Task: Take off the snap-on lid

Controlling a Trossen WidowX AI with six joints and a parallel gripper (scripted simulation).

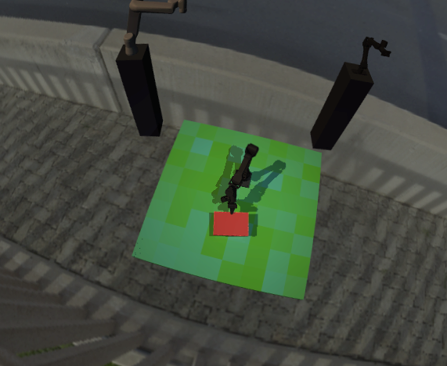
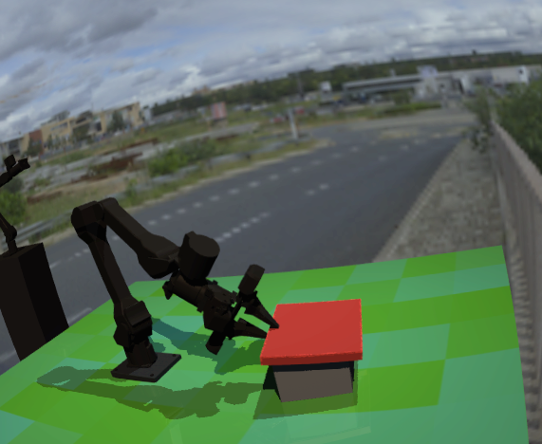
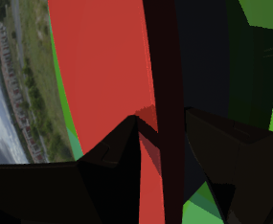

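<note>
My gripper tip is now 8 cm short of the red lid. Round my gripper tip: grey storage box 7 cm ahead, 6 cm below.
</note>
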